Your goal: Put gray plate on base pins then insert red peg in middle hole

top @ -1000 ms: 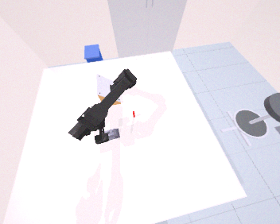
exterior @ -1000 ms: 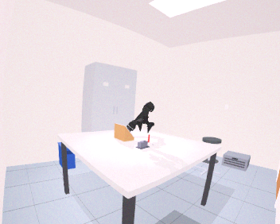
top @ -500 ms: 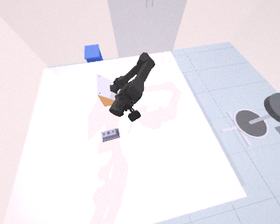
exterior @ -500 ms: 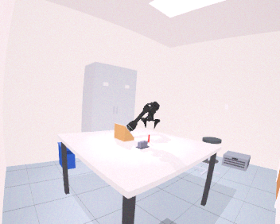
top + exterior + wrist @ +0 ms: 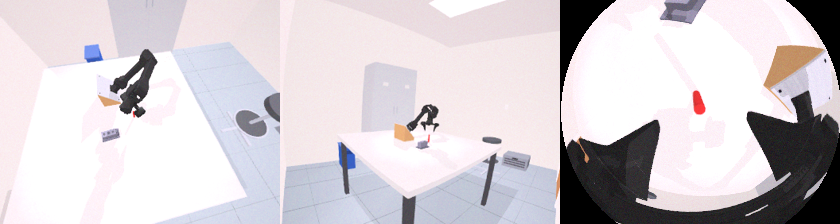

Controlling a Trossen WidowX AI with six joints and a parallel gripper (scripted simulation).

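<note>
Now: the red peg 7 cm below my gripper tip. Round my gripper tip: gray plate (12 cm ahead, 18 cm to the right, 6 cm below).
</note>
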